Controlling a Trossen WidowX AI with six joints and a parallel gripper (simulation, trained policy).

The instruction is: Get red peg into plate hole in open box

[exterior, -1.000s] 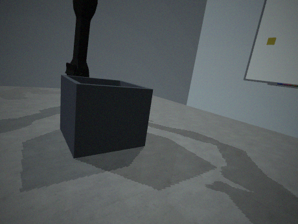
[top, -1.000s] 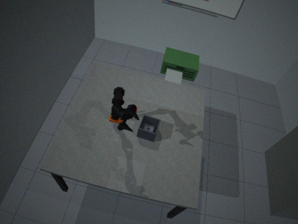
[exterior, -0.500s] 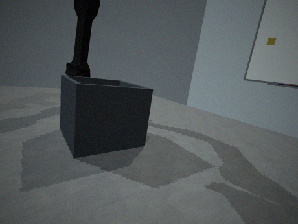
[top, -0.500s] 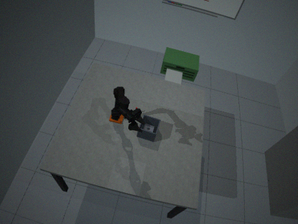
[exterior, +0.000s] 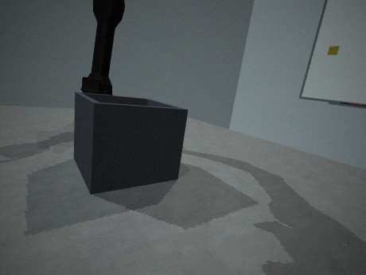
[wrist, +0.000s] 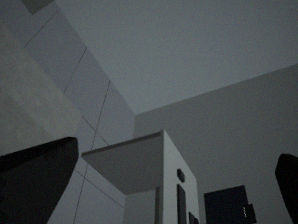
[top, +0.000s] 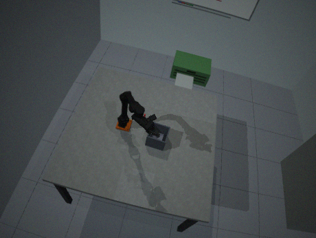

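My gripper tip is now 18 cm past the red peg, 42 cm to the right of it and 44 cm above it. Also, from my gripper tip: plate 2 cm behind, 25 cm to the left, 43 cm below.
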